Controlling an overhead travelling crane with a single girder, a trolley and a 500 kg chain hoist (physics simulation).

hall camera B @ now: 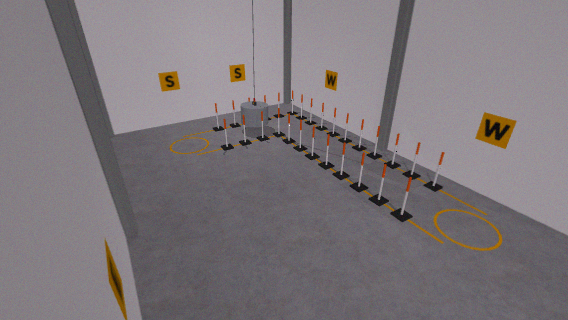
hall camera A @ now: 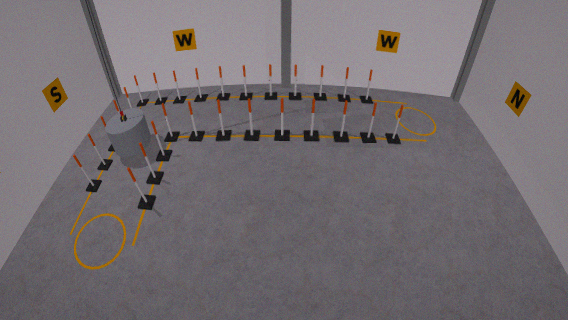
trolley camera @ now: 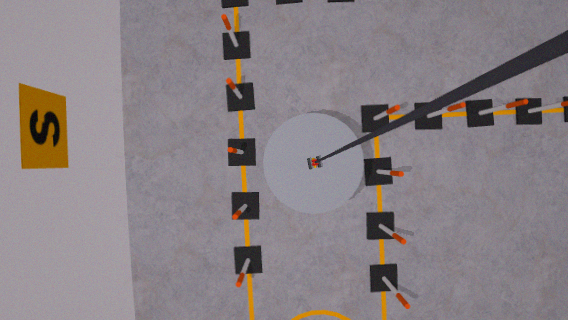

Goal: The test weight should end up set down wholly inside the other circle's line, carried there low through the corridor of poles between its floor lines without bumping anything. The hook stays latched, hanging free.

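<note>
The test weight (hall camera A: 131,140) (hall camera B: 254,116) (trolley camera: 305,185), a grey cylinder, hangs from the chain inside the short leg of the corridor, near the corner, apparently a little above the floor. In the trolley view it is between the two floor lines, nearer the right row of poles than the left. The hook (hall camera A: 123,117) (hall camera B: 254,103) (trolley camera: 315,162) is shut on the weight's top fitting; its latch is too small to make out. The near circle (hall camera A: 75,241) (hall camera B: 170,146) (trolley camera: 320,312) lies at the short leg's open end. The other circle (hall camera A: 435,126) (hall camera B: 500,239) lies at the long leg's far end.
An inner corner pole (hall camera A: 172,136) (trolley camera: 375,118) stands ahead-right of the weight in the trolley view. Another pole base (trolley camera: 378,171) is close to its right edge. A left-row base (trolley camera: 241,152) stands a small gap away. The long leg's poles run along the W wall.
</note>
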